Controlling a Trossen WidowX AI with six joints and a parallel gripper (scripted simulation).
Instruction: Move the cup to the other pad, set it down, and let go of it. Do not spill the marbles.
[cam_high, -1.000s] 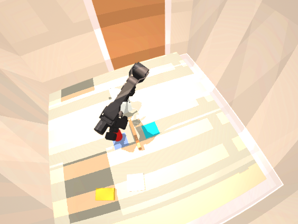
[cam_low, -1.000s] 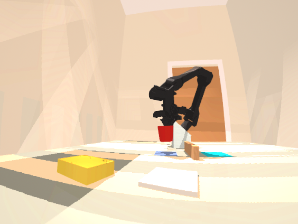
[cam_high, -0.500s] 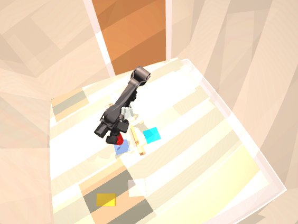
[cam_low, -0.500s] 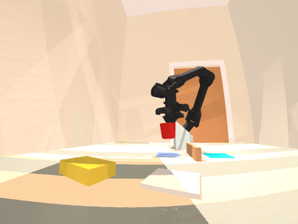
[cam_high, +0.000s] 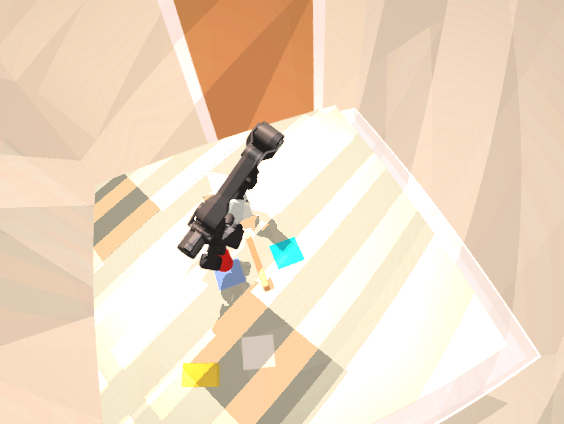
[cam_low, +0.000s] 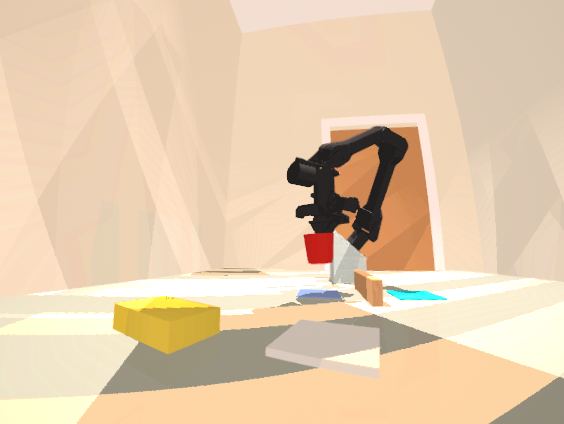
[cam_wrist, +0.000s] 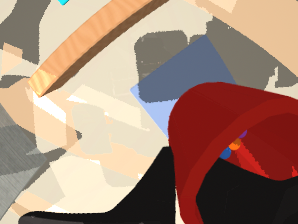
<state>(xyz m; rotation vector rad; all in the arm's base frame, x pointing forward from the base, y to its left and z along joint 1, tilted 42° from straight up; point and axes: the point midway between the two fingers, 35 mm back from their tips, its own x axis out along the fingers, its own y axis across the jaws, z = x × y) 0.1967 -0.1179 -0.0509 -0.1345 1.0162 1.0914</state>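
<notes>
Right now the cyan pad is 190 mm to the left of my gripper tip, 120 mm below it and 60 mm ahead of it. Also, from my gripper tip: wooden block (90 mm to the left, 90 mm below, 40 mm ahead); then red cup (20 mm to the right, 20 mm ahead); then flat white slab (320 mm ahead, 100 mm below, 50 mm to the right).
</notes>
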